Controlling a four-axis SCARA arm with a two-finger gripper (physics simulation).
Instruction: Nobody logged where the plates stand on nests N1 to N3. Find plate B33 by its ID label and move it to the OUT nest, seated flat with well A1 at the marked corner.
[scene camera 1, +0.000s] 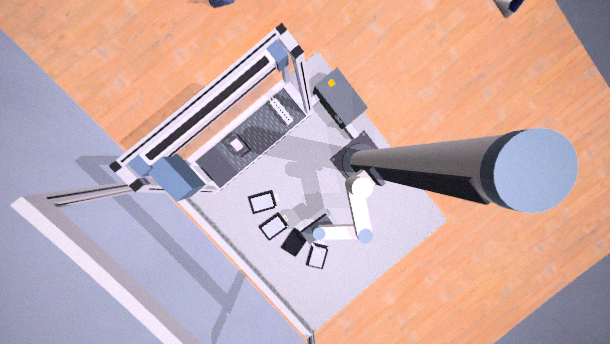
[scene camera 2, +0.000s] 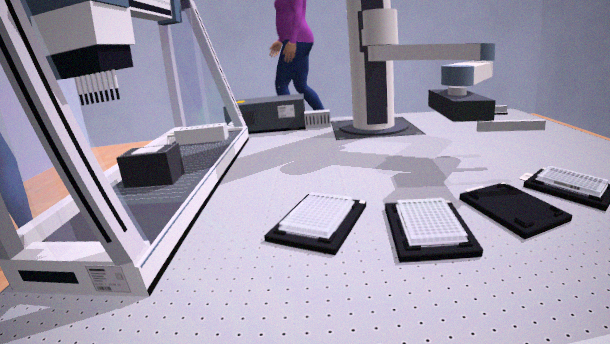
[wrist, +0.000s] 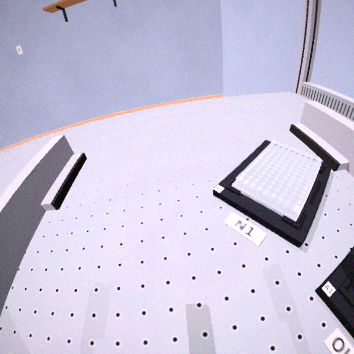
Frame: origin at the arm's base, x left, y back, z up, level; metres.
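Where they show: gripper, fingertip midpoint: (scene camera 1: 331, 247) (scene camera 2: 523, 116) (wrist: 187, 125); arm's base at its link origin: (scene camera 2: 373, 130).
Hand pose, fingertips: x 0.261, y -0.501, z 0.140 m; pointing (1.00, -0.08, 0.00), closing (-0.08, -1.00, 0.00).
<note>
Each offset is from my fingertips to the top centre of the thing. "pt": to the spot under its first point.
My gripper (scene camera 2: 505, 118) (wrist: 187, 125) is open and empty, high above the table. In the wrist view, a clear plate @(dx +0.046, dy -0.133, dz -0.100 m) (scene camera 1: 317, 256) (scene camera 2: 575, 179) (wrist: 280, 180) sits on the black nest @(dx +0.046, dy -0.133, dz -0.109 m) (wrist: 260, 218) behind the N1 card @(pt dx -0.011, dy -0.054, dz -0.125 m) (wrist: 245, 228), nearer the right finger. A small side label on this plate in scene camera 2 is unreadable. The OUT nest @(dx -0.130, dy -0.187, dz -0.109 m) (scene camera 1: 294, 242) (scene camera 2: 515, 207) (wrist: 346, 295) is empty; its A1 mark @(dx -0.098, dy -0.099, dz -0.115 m) (wrist: 328, 288) shows at a corner. Two more plates, the middle one @(dx -0.306, dy -0.223, dz -0.100 m) (scene camera 1: 273, 226) (scene camera 2: 430, 221) and the end one @(dx -0.479, dy -0.170, dz -0.100 m) (scene camera 1: 262, 201) (scene camera 2: 318, 214), sit on black nests. I cannot read which is B33.
A framed pipetting machine (scene camera 1: 295, 75) (scene camera 2: 190, 240) stands beside the nests, with a black block @(pt dx -0.819, dy -0.064, dz -0.036 m) (scene camera 2: 150, 167) on its deck. A grey box (scene camera 1: 342, 97) (scene camera 2: 272, 114) stands near the arm's column (scene camera 2: 372, 75). A person (scene camera 2: 295, 45) is behind the table.
</note>
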